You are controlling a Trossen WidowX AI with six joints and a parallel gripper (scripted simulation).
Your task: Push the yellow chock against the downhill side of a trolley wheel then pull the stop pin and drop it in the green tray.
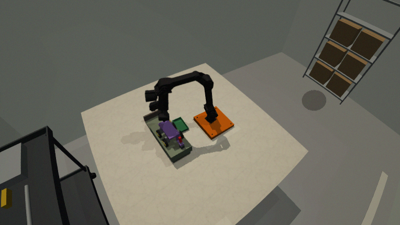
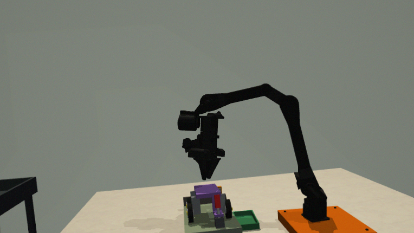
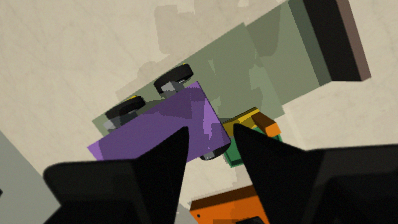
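Now: gripper tip 180 mm to the right of the red-headed stop pin, 40 mm above it and 10 mm short of it. Also, from my gripper tip: trolley: 70 mm to the left, 50 mm below, 20 mm ahead; yellow chock: 80 mm below, 50 mm behind, 20 mm to the right; grey-green ramp: 120 mm below, 70 mm to the left, 20 mm ahead.
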